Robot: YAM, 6 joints.
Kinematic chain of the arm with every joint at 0, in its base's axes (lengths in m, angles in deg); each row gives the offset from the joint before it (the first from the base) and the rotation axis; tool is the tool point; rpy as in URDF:
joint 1: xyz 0 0 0.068 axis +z
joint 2: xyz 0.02 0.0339 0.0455 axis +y
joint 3: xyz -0.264 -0.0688 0 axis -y
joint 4: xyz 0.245 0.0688 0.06 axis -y
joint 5: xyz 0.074 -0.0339 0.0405 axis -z
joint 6: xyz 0.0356 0 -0.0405 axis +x
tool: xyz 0 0 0 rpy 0 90 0
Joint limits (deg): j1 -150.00..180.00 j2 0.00..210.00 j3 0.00..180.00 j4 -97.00..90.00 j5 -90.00..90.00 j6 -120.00..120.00
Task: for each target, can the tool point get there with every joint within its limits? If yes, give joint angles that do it. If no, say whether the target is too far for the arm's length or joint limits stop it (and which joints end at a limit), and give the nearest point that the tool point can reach.
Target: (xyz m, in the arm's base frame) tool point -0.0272 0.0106 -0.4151
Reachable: no: joint limits stop it (at a limit: joint 2) | nearest point -0.0684 0.0267 -0.3351 | short by 0.091 m
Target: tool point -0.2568 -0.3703 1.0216
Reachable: no: too far | nearest point -0.1642 -0.2368 0.6790 | short by 0.379 m
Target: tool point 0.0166 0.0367 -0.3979
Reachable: no: joint limits stop it (at a limit: joint 2) | nearest point 0.0307 0.0678 -0.3357 | short by 0.071 m
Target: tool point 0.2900 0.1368 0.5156
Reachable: yes | joints 30.88 92.01 91.88 60.57 62.16 -60.14
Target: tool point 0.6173 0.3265 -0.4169
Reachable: no: too far | nearest point 0.4592 0.2429 -0.2584 | short by 0.239 m
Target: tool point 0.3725 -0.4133 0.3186
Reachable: yes | joints -51.39 149.21 136.36 62.31 -68.98 -90.62
